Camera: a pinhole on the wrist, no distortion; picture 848 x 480 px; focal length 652.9 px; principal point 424.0 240.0 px. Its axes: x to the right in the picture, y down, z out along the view. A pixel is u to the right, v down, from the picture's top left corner.
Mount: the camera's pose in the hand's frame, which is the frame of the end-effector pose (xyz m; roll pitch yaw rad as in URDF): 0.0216 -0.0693 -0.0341 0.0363 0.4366 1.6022
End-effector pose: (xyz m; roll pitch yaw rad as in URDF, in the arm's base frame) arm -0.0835 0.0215 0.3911 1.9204 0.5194 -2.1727
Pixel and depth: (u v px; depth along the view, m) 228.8 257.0 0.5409
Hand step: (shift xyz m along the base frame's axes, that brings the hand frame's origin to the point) -0.3750 0.3325 -0.1575
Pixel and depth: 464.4 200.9 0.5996
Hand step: -0.4877 0.2388 -0.0027
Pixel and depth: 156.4 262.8 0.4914
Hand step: -0.3234 0.3268 -0.1941
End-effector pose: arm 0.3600 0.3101 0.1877 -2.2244 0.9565 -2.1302
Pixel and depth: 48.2 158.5 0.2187
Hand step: 0.2004 -0.1069 -0.0815
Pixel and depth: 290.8 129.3 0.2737
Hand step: 0.1982 -0.0399 -0.1432
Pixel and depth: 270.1 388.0 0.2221
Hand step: 0.1895 -0.0097 -0.0381
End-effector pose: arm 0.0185 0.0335 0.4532 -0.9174 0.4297 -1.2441
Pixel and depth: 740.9 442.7 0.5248
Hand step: 0.4215 0.3162 -0.0310
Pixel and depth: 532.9 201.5 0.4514
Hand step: 0.3909 0.0534 0.0280
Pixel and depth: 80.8 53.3 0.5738
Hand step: 0.5214 -0.2187 0.3193
